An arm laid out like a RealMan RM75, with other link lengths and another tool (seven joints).
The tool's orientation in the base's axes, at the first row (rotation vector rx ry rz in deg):
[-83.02 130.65 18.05]
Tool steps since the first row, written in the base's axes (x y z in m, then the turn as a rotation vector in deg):
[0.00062 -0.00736 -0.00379 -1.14 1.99 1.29]
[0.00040 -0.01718 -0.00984 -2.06 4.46 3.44]
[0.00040 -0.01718 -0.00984 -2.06 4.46 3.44]
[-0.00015 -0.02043 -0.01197 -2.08 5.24 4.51]
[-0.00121 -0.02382 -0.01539 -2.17 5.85 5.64]
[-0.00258 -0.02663 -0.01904 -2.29 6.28 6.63]
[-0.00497 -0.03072 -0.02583 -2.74 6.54 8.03]
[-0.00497 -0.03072 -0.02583 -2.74 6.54 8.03]
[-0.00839 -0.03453 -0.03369 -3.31 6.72 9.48]
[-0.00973 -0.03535 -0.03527 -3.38 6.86 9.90]
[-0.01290 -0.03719 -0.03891 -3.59 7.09 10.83]
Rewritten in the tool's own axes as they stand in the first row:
[0.00746 -0.00361 0.00053 -1.78 1.84 -0.60]
[0.01825 -0.00746 0.00188 -4.42 3.67 -1.71]
[0.01825 -0.00746 0.00188 -4.42 3.67 -1.71]
[0.02205 -0.00830 0.00233 -5.54 3.99 -2.35]
[0.02676 -0.00869 0.00376 -6.52 4.30 -3.13]
[0.03121 -0.00855 0.00555 -7.28 4.56 -3.86]
[0.03853 -0.00795 0.00939 -7.96 5.03 -5.10]
[0.03853 -0.00795 0.00939 -7.96 5.03 -5.10]
[0.04649 -0.00625 0.01405 -8.57 5.58 -6.44]
[0.04837 -0.00535 0.01482 -8.85 5.69 -6.77]
[0.05271 -0.00317 0.01659 -9.39 5.95 -7.55]

